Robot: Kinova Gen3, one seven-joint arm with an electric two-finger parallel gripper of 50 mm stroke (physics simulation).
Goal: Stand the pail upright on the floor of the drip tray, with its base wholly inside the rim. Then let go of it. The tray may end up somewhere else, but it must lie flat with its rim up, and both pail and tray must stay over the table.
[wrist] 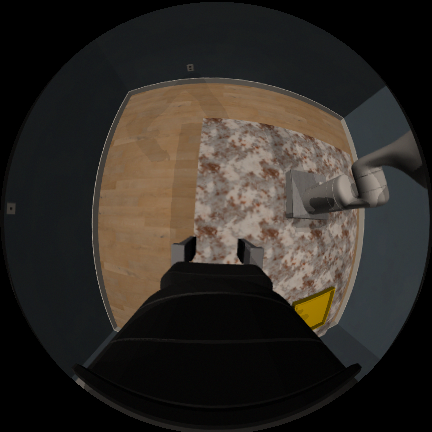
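Seen in the pictures: gripper, fingertip midpoint: (216,245); arm's base at its link origin: (312,201).
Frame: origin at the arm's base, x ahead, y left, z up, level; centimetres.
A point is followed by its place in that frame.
Observation:
The yellow drip tray (316,308) @(y 19.4, x 50.5, z -5.3 cm) lies on the table at the lower right of the wrist view, its rim up; its near left part is hidden behind the black gripper body. The pail does not show in this view. My gripper (216,245) @(y -33.8, x 11.3, z 26.3 cm) is open with nothing between its fingers. It hangs above the table's left edge, to the left of the tray and well apart from it.
The speckled table top (235,165) @(y -27.9, x -10.9, z -5.7 cm) stretches from the middle to the right. The arm's grey base plate (296,197) @(y -6.9, x -0.6, z -0.4 cm) and the arm's lower links (345,192) @(y -4.3, x 0.3, z 20.9 cm) stand at its right side. Wooden floor (135,200) lies beyond the table's left edge.

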